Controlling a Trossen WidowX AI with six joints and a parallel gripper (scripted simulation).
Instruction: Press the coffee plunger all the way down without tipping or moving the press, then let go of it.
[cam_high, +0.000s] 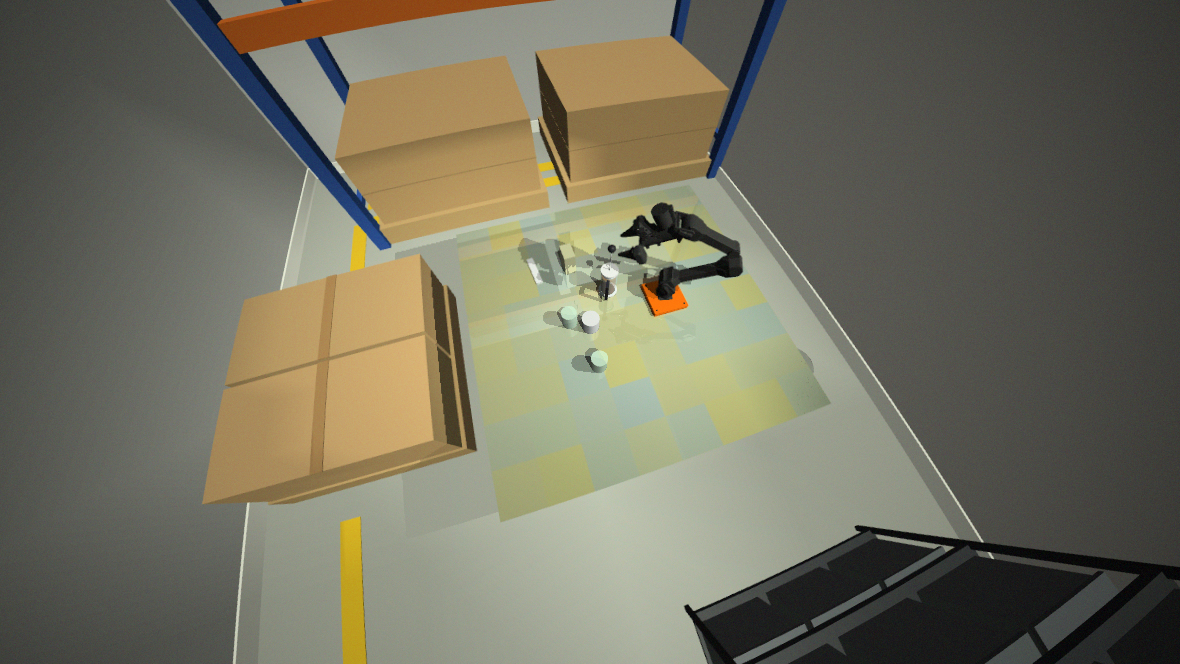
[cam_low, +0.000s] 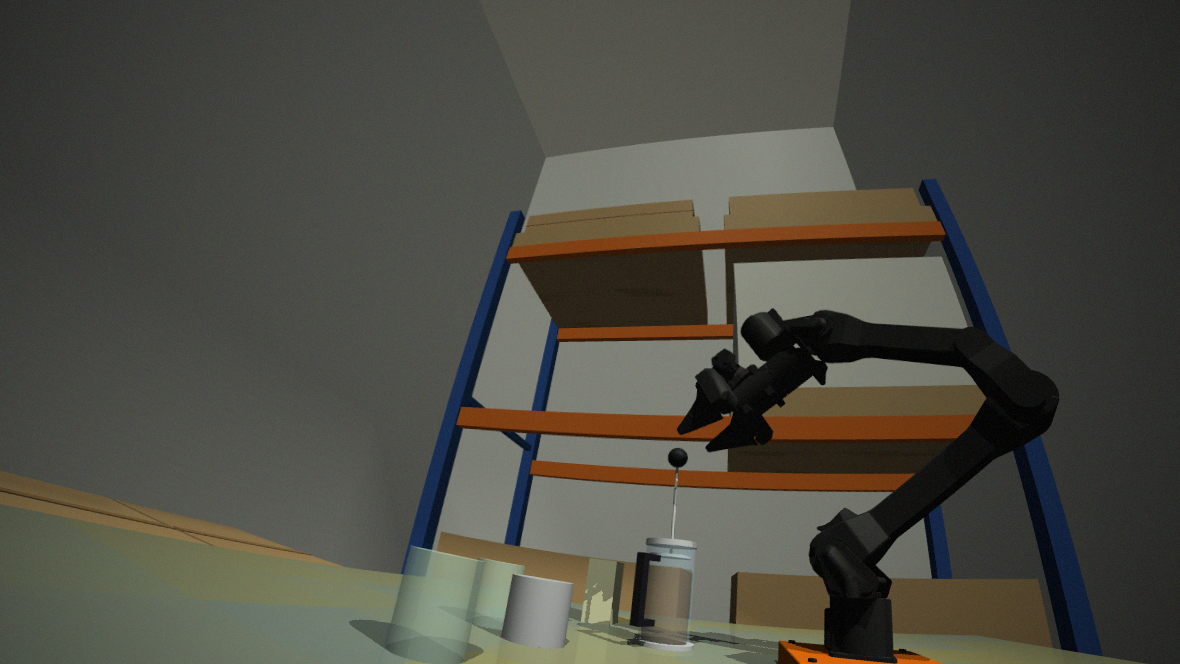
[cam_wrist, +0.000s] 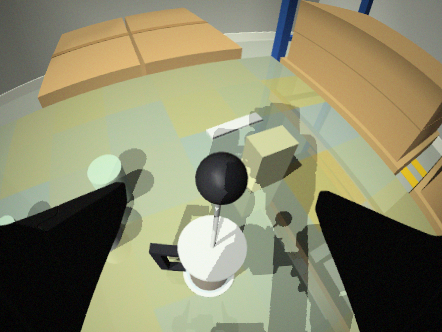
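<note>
Now: the coffee press 16 cm below my gripper tip, 3 cm ahead of it and 1 cm to the left of it. From my gripper tip the other things lie so: flat white strip (35 cm ahead, 29 cm below, 15 cm to the right).
</note>
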